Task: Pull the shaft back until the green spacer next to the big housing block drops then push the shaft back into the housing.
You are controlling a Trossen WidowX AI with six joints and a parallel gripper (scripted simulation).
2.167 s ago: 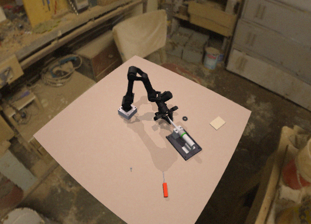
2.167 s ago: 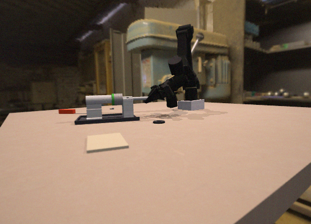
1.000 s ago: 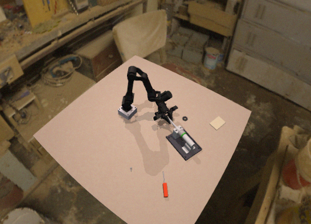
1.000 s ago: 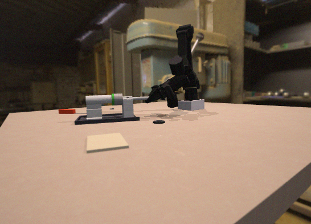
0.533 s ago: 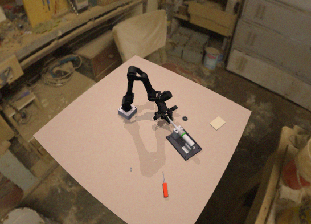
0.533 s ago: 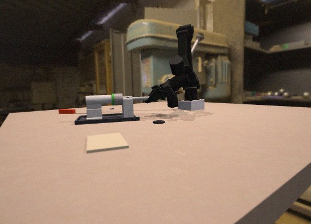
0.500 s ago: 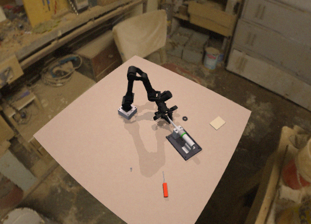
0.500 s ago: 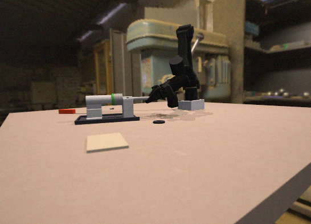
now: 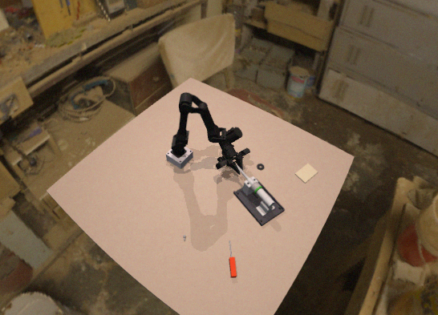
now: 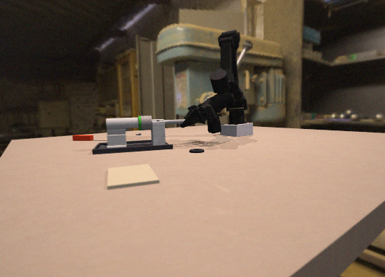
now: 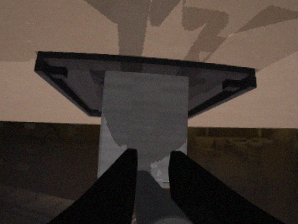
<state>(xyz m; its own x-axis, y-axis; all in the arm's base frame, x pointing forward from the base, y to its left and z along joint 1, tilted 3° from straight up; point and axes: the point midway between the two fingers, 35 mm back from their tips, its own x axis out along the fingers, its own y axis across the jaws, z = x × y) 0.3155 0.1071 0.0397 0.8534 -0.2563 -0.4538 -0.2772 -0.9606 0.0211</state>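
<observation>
Now: gripper tip 50 mm short of the grey shaft, 10 mm to the left of it and 20 mm below it. Round my gripper tip: tan square pad (260 mm ahead, 280 mm to the left, 60 mm below); black washer (30 mm ahead, 150 mm to the left, 60 mm below); green spacer (130 mm ahead, 40 mm to the right, 20 mm above).
</observation>
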